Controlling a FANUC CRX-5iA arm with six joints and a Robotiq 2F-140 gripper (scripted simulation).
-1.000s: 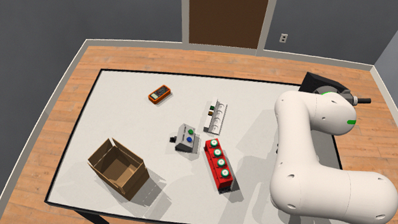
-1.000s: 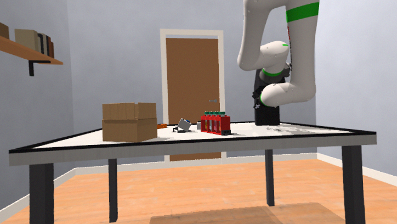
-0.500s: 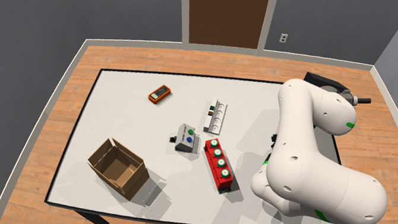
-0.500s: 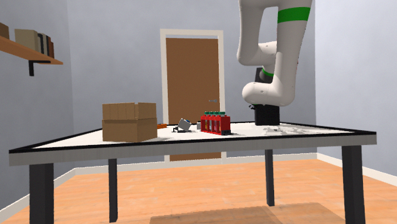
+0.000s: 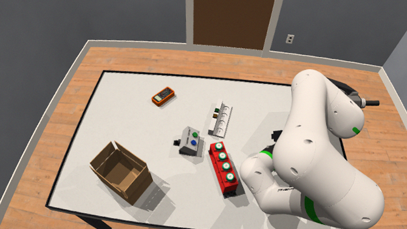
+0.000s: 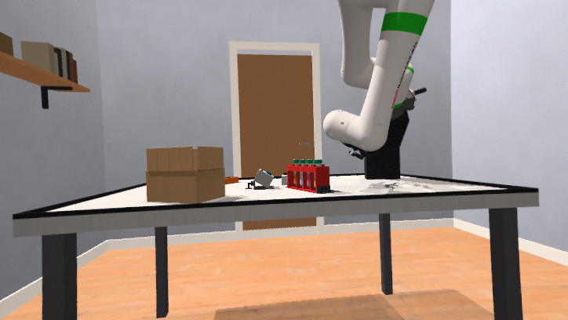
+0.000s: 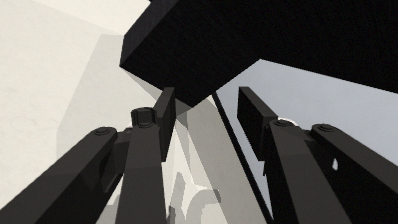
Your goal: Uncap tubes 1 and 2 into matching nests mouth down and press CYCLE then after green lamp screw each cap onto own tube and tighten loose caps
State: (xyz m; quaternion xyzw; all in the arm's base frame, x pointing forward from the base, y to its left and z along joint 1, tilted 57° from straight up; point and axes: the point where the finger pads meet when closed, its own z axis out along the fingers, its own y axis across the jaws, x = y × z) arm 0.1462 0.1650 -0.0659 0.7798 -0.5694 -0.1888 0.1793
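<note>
My gripper is now 290 mm short of the cap 1, 250 mm to the right of it and 30 mm above it. From my hand the other things lie so: cap 2: 320 mm ahead, 200 mm to the left, 30 mm below; cap 3: 340 mm ahead, 160 mm to the left, 30 mm below; cap 4: 360 mm ahead, 110 mm to the left, 30 mm below.
</note>
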